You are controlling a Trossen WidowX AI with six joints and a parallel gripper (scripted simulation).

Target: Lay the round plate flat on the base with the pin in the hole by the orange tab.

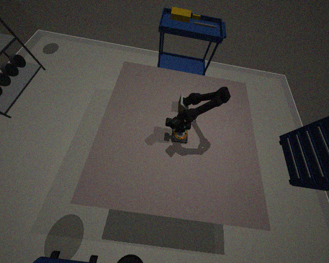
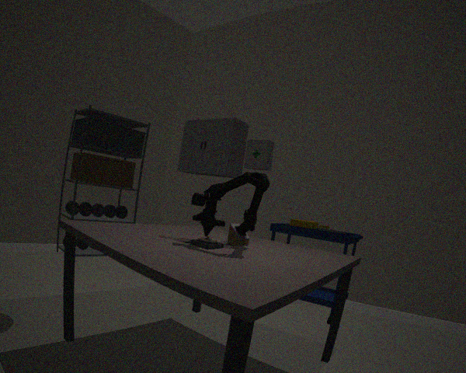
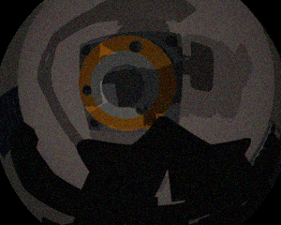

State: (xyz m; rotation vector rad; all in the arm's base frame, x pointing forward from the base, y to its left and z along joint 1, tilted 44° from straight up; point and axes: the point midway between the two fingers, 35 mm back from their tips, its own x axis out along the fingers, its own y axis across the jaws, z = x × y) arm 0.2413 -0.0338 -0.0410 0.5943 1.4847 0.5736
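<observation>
Right now my gripper tip is 40 mm to the right of the square base, 30 mm short of it and 20 mm above it.
</observation>
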